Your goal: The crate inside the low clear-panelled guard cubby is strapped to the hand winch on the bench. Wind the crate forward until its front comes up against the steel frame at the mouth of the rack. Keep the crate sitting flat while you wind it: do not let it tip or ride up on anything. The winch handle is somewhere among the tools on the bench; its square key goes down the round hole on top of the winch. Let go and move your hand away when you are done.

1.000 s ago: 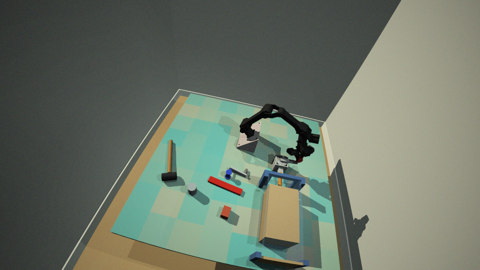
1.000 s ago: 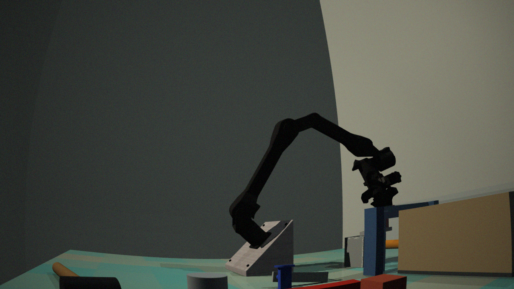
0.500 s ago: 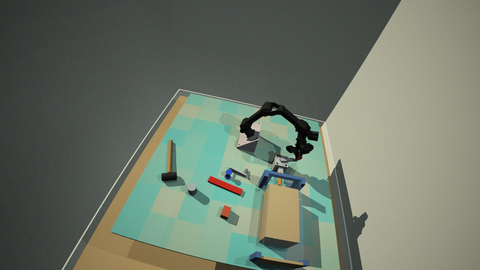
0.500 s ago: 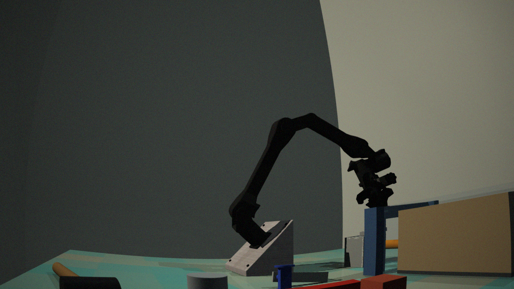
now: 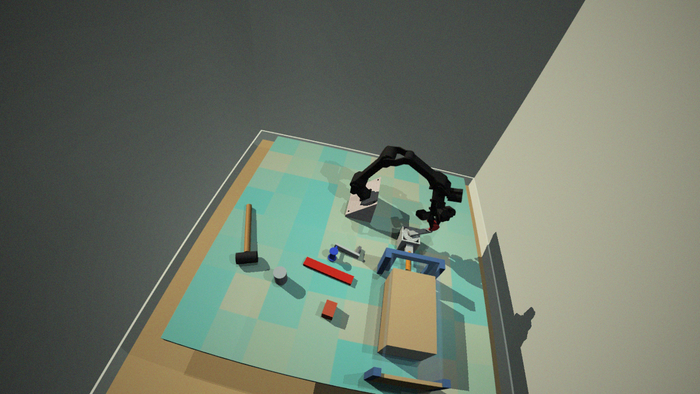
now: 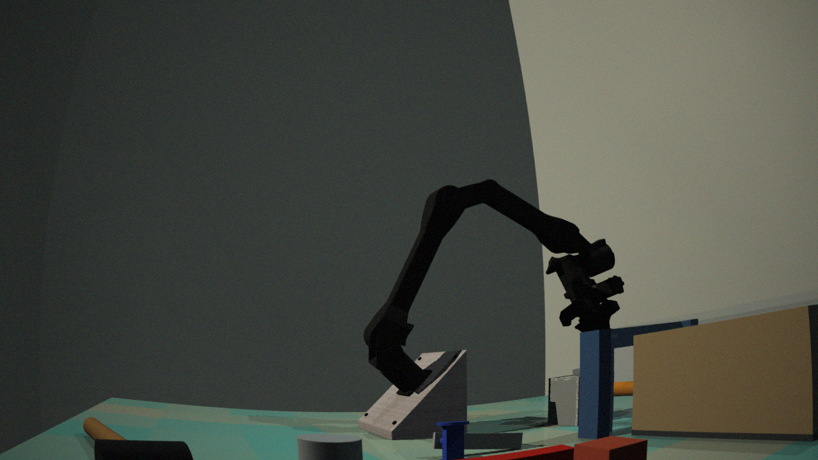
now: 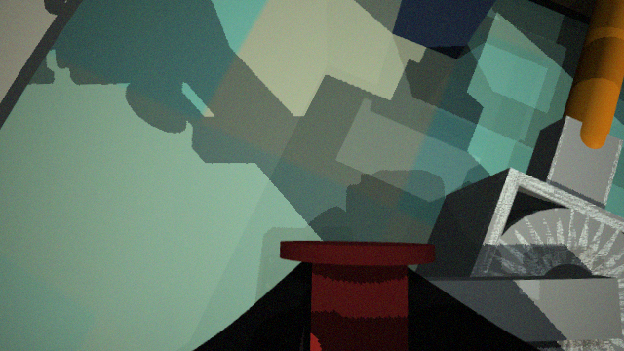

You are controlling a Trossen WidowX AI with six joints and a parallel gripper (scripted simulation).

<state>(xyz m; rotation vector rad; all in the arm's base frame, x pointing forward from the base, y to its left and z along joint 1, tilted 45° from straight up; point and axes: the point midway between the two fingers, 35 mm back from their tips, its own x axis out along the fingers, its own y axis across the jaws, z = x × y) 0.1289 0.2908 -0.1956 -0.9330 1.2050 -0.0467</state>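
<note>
Right now the winch handle is 40 mm to the right of my gripper tip and 30 mm below it. From my gripper tip the other things lie so: red knob (20 mm behind, 10 mm to the right); blue steel frame (190 mm ahead, 90 mm to the right, 30 mm below); grey winch (100 mm to the right, 100 mm below, 20 mm ahead).
</note>
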